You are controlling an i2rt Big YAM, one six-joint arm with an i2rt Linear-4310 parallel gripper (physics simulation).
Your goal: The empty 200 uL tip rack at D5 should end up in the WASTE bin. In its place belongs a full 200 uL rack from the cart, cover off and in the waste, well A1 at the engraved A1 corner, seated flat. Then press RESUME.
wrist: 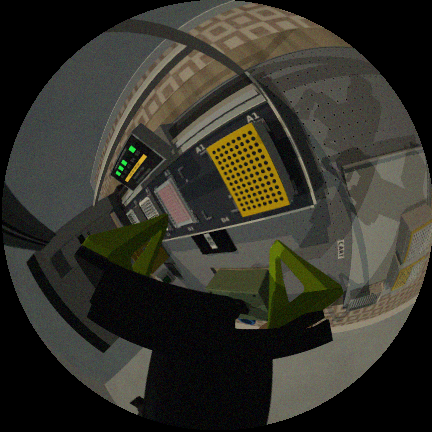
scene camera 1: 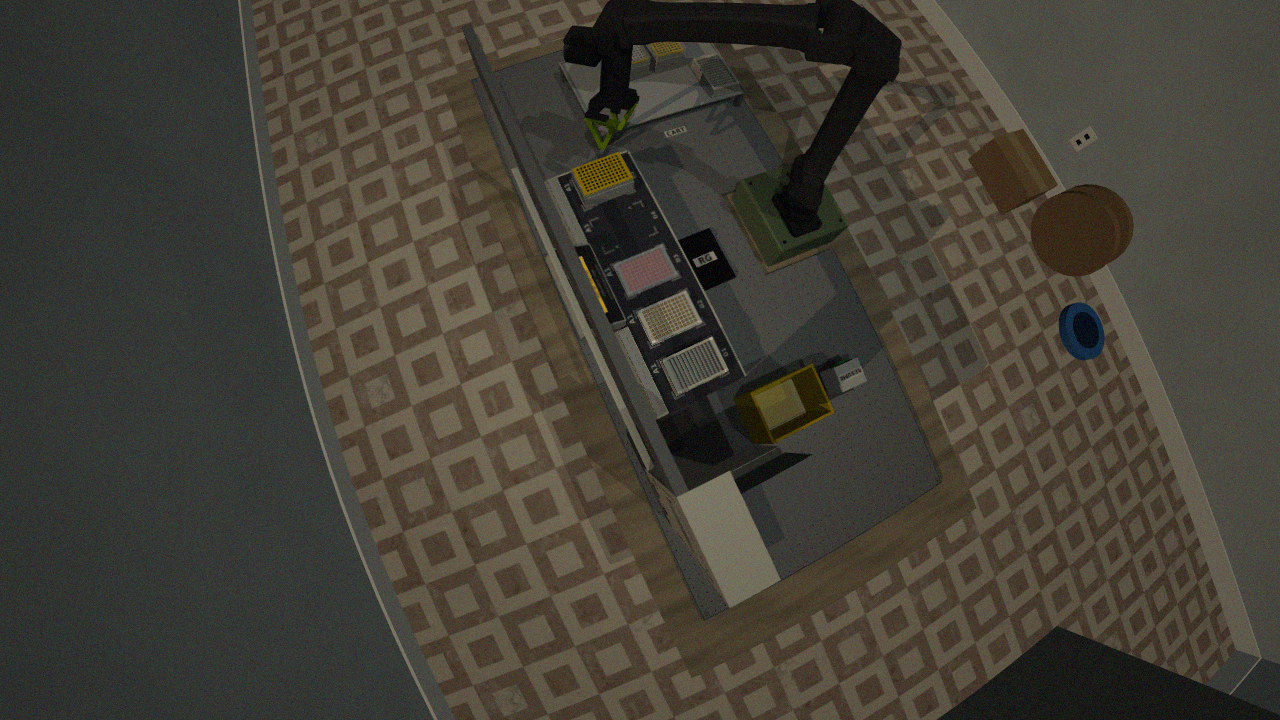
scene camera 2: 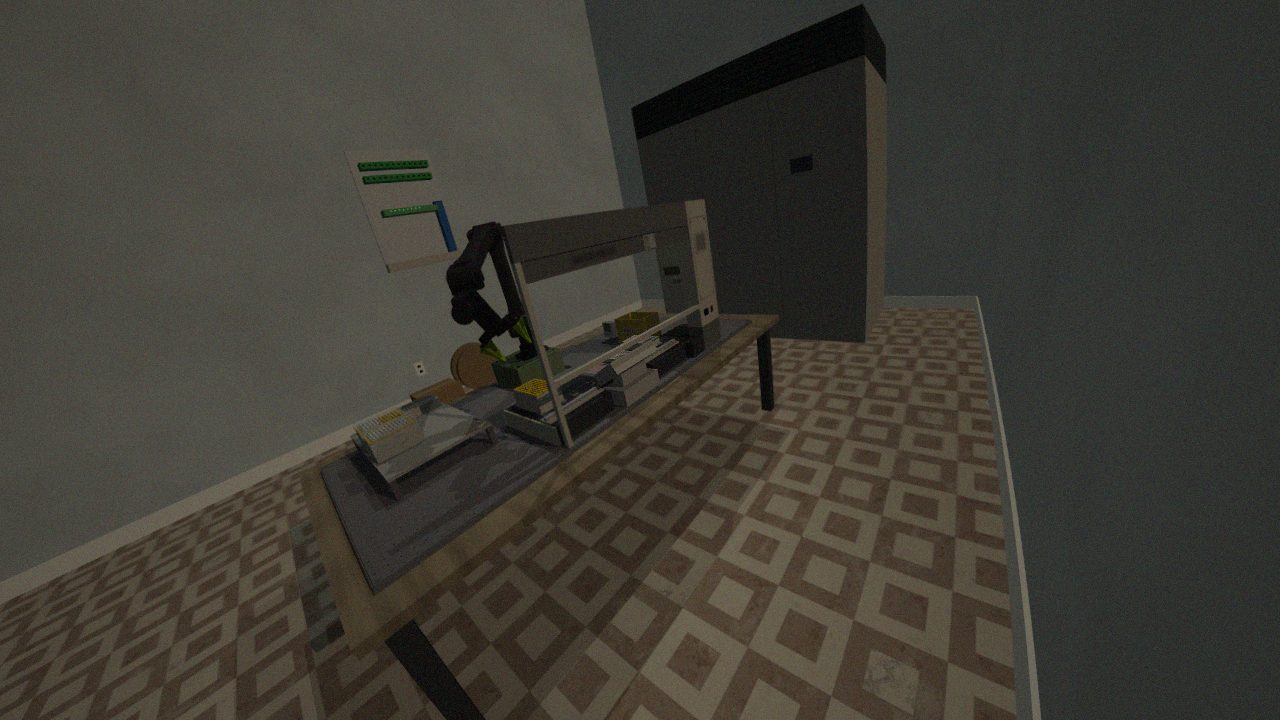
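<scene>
The yellow tip rack at D5 sits in its deck place, its top full of dark holes. My gripper is open and empty, raised above the deck close to this rack; the rack shows beyond the fingertips in the wrist view. The cart bears a yellow-topped rack and a grey rack; the arm partly hides another. Covers are hard to make out. The yellow WASTE bin and the RESUME box stand at the deck's other end.
A pink plate, a beige plate and a grey ribbed piece occupy D3, D2 and D1. D4 holds no labware. A frame beam spans above the deck's far edge. The display and black RG pad are nearby.
</scene>
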